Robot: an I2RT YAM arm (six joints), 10 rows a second.
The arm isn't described. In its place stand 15 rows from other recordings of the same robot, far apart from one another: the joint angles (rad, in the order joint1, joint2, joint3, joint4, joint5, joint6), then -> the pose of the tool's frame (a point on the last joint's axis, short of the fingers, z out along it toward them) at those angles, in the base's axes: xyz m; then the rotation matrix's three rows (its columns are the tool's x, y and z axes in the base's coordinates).
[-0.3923 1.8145 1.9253 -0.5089 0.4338 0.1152] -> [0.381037 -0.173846 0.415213], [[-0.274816 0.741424 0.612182], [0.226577 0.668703 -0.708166], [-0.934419 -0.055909 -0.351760]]
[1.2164 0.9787 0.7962 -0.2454 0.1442 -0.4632] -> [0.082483 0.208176 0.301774], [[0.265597 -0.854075 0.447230], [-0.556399 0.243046 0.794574], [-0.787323 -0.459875 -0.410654]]
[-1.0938 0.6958 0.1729 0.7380 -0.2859 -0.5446] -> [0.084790 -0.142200 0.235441], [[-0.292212 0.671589 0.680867], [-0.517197 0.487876 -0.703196], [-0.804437 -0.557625 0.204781]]
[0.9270 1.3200 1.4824 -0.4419 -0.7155 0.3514] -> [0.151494 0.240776 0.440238], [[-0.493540 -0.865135 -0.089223], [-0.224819 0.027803 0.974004], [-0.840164 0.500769 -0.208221]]
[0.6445 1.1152 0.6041 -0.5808 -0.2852 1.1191] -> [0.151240 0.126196 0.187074], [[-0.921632 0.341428 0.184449], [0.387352 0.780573 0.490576], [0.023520 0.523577 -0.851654]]
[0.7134 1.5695 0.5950 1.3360 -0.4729 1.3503] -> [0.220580 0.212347 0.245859], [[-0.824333 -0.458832 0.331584], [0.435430 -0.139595 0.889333], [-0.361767 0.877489 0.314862]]
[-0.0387 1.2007 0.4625 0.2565 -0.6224 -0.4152] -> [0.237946 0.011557 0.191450], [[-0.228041 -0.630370 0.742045], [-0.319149 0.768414 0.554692], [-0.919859 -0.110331 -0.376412]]
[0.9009 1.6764 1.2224 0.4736 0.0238 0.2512] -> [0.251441 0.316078 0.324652], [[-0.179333 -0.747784 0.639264], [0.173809 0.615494 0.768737], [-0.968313 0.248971 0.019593]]
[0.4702 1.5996 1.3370 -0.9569 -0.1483 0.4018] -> [0.280536 0.148474 0.269196], [[-0.963335 -0.126779 0.236460], [-0.055716 0.956633 0.285917], [-0.262454 0.262259 -0.928621]]
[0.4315 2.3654 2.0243 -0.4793 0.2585 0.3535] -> [0.488200 0.214768 0.193738], [[-0.708455 -0.000788 0.705755], [0.042255 0.998158 0.043530], [-0.704490 0.060661 -0.707117]]
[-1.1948 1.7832 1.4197 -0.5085 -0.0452 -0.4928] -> [0.147076 -0.368173 0.256655], [[-0.682229 0.676223 0.278005], [0.441064 0.683902 -0.581154], [-0.583118 -0.273862 -0.764835]]
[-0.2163 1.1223 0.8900 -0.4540 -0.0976 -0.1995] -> [0.237509 -0.048638 0.284034], [[-0.634377 0.014537 0.772887], [-0.062545 0.995580 -0.070062], [-0.770490 -0.092786 -0.630663]]
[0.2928 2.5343 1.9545 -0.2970 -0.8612 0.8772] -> [0.506152 0.180795 0.105409], [[-0.972357 0.148703 0.180025], [0.230132 0.479870 0.846619], [0.039506 0.864646 -0.500827]]
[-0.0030 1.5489 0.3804 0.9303 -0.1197 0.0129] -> [0.271624 0.003437 0.149690], [[-0.237392 -0.110010 0.965165], [0.013520 0.993096 0.116519], [-0.971320 0.040709 -0.234265]]
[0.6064 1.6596 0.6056 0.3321 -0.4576 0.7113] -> [0.234378 0.181700 0.123098], [[-0.922970 -0.239224 0.301494], [0.072583 0.661114 0.746767], [-0.377966 0.711126 -0.592825]]
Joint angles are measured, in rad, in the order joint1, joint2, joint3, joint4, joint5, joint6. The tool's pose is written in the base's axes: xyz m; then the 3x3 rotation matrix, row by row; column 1 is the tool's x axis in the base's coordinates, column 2 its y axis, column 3 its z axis. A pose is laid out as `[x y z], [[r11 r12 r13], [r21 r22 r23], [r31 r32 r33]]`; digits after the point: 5 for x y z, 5 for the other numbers.
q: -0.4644 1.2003 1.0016 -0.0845 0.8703 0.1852
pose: [0.22878 -0.14505 0.34296], [[-0.07154 0.97487 0.21095], [0.16860 0.22027 -0.96076], [-0.98309 -0.03317 -0.18012]]
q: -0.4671 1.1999 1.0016 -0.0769 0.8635 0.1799
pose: [0.22872 -0.14566 0.34371], [[-0.06949 0.97390 0.21606], [0.16526 0.22483 -0.96028], [-0.98380 -0.03102 -0.17657]]
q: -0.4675 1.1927 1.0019 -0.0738 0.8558 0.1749
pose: [0.22751 -0.14496 0.34585], [[-0.06527 0.97226 0.22461], [0.16075 0.23239 -0.95925], [-0.98483 -0.02651 -0.17146]]
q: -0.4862 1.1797 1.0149 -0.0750 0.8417 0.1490
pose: [0.22260 -0.14768 0.35335], [[-0.06637 0.97240 0.22366], [0.14694 0.23124 -0.96174], [-0.98692 -0.03096 -0.15823]]
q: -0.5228 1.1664 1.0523 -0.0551 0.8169 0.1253
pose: [0.21519 -0.15397 0.37136], [[-0.02423 0.97507 0.22058], [0.11270 0.22190 -0.96854], [-0.99333 0.00139 -0.11526]]
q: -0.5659 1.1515 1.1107 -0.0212 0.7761 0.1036
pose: [0.20523 -0.15991 0.39843], [[0.04858 0.97300 0.22565], [0.05657 0.22287 -0.97320], [-0.99722 0.06005 -0.04422]]
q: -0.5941 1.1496 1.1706 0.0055 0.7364 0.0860
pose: [0.19882 -0.16316 0.42222], [[0.10528 0.96560 0.23777], [0.00568 0.23852 -0.97112], [-0.99443 0.10359 0.01963]]
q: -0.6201 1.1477 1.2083 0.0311 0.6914 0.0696
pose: [0.19313 -0.16580 0.43824], [[0.14141 0.95687 0.25377], [-0.03515 0.26103 -0.96469], [-0.98933 0.12750 0.07054]]
